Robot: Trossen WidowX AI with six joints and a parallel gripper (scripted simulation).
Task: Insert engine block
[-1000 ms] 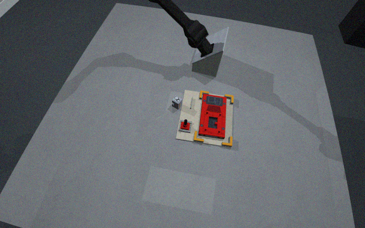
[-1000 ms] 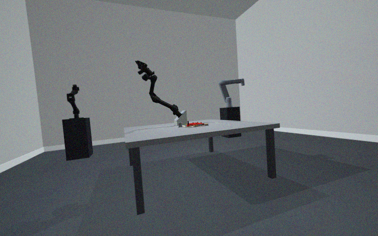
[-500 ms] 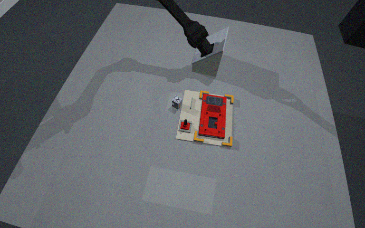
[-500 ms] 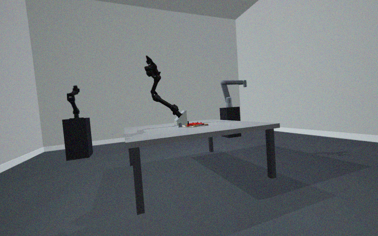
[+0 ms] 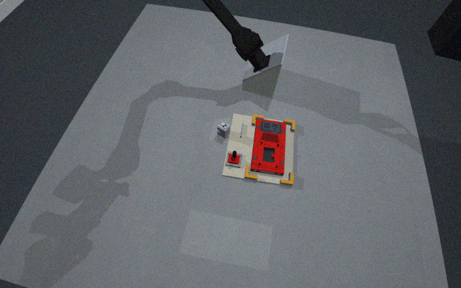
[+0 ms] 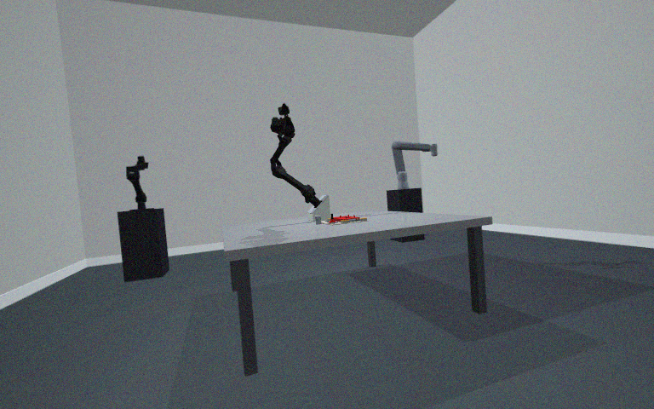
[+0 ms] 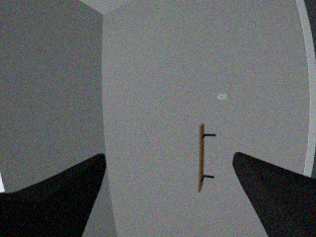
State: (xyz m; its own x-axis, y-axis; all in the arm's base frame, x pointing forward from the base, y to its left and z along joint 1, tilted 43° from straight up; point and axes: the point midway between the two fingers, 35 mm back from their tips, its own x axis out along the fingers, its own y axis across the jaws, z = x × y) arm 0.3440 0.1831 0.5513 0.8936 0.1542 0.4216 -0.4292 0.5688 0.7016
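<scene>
My gripper tip is 90 mm past the engine block, 160 mm to the right of it and 640 mm above it.
</scene>
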